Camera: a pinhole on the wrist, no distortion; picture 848 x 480 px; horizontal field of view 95.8 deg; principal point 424.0 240.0 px. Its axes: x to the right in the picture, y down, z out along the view. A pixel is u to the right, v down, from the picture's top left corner.
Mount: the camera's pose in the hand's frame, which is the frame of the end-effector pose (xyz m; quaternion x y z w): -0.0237 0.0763 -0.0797 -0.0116 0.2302 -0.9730 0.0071
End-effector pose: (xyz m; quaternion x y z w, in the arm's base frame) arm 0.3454 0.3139 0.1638 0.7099 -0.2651 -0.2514 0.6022
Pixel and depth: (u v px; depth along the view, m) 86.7 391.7 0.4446
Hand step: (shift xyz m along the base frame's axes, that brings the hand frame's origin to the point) 0.1427 -0.3887 -0.3181
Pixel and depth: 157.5 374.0 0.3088
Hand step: 0.0607 -0.2188 -0.1815
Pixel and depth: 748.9 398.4 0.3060
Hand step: -0.2839 0.1076 -0.1875
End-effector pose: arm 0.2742 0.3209 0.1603 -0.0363 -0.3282 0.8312 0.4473
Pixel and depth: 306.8 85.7 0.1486
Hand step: -0.0891 -0.0460 0.0306
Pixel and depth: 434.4 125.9 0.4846
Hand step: -0.1242 -0.2297 0.3281
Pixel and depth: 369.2 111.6 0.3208
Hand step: -0.1290 -0.1192 0.1886
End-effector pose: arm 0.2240 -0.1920 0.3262 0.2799 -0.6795 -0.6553 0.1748
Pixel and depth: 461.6 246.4 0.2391
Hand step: -0.0429 0.1306 -0.0397
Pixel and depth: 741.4 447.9 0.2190
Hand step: 0.1350 0.1755 -0.1096
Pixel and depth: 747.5 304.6 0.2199
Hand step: 0.1052 0.2071 -0.0402
